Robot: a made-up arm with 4 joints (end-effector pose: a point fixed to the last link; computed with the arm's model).
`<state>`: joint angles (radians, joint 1 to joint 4).
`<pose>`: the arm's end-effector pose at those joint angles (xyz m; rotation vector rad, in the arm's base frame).
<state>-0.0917 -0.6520 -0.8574 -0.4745</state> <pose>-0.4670 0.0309 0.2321 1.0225 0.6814 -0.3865</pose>
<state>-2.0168 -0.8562 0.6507 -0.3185</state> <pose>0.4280 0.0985 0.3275 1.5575 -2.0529 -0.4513</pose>
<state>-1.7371 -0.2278 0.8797 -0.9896</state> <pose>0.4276 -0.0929 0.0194 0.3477 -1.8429 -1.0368</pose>
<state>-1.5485 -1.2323 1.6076 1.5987</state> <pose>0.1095 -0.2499 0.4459 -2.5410 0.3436 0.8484</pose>
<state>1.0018 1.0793 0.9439 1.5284</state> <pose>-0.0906 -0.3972 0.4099 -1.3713 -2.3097 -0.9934</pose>
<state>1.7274 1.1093 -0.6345 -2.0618</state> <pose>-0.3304 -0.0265 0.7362 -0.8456 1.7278 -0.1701</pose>
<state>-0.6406 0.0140 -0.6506 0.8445</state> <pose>0.0696 0.2064 0.1653 0.9310 0.6877 -2.0513</pose>
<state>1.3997 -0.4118 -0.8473 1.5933</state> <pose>-0.2572 0.0822 0.2924 1.7080 -0.9245 1.9278</pose>
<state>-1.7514 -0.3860 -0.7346 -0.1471</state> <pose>0.0400 0.2672 0.0789 1.6319 -0.5770 -0.0369</pose>
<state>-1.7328 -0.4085 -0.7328 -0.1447</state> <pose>0.0347 0.2626 0.0703 1.6167 -0.5645 -0.0295</pose>
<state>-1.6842 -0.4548 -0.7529 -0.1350</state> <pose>0.0125 0.2496 0.0506 1.5822 -0.5069 -0.0060</pose>
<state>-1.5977 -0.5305 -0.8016 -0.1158</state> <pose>-0.0326 0.2227 0.0209 1.5238 -0.3887 0.0360</pose>
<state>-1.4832 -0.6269 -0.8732 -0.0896</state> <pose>-0.0961 0.1798 -0.0077 1.4479 -0.2204 0.0891</pose>
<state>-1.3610 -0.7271 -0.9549 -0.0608</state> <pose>-0.1648 0.1256 -0.0239 1.3671 -0.0305 0.1426</pose>
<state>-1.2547 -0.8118 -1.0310 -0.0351</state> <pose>-0.2226 0.0721 -0.0252 1.2961 0.1425 0.1872</pose>
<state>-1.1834 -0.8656 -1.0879 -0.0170</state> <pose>-0.2596 0.0332 -0.0186 1.2477 0.2651 0.2163</pose>
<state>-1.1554 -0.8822 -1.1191 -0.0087</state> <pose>-0.2750 0.0165 -0.0127 1.2284 0.3216 0.2276</pose>
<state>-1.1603 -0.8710 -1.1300 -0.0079</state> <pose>-0.2755 0.0176 -0.0103 1.2315 0.3270 0.2257</pose>
